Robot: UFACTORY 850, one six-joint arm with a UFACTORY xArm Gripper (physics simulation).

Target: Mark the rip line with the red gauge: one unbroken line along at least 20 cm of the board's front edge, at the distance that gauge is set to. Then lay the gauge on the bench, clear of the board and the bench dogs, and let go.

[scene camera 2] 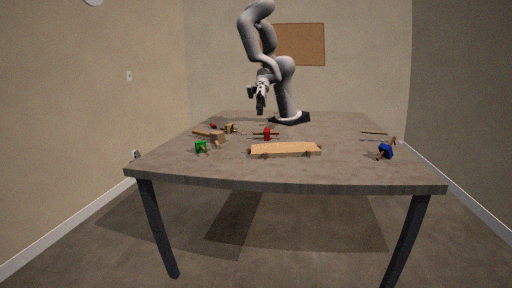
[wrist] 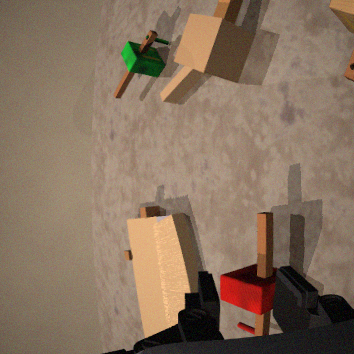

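Note:
The red gauge [scene camera 2: 267,134] [wrist: 248,290] lies on the bench behind the board, its red block on a brown wooden bar with a small red pin near one end. The pale board [scene camera 2: 285,149] [wrist: 172,270] lies on the bench [scene camera 2: 225,172] with small brown bench dogs at its edges, one at its end [wrist: 150,211] and one at its front edge [wrist: 128,255]. My gripper [scene camera 2: 259,113] [wrist: 242,293] is open and empty, tilted, high above the bench. In the wrist view the red block shows between the fingertips, but it lies below them. No marked line on the board can be made out.
A green gauge [scene camera 2: 200,146] [wrist: 142,59] and a wooden mallet [scene camera 2: 217,136] [wrist: 200,42] lie left of the board. Behind them are a tan gauge [scene camera 2: 229,128] and a small red item [scene camera 2: 213,125]. A blue gauge [scene camera 2: 385,150] and a thin stick [scene camera 2: 374,133] lie at the right.

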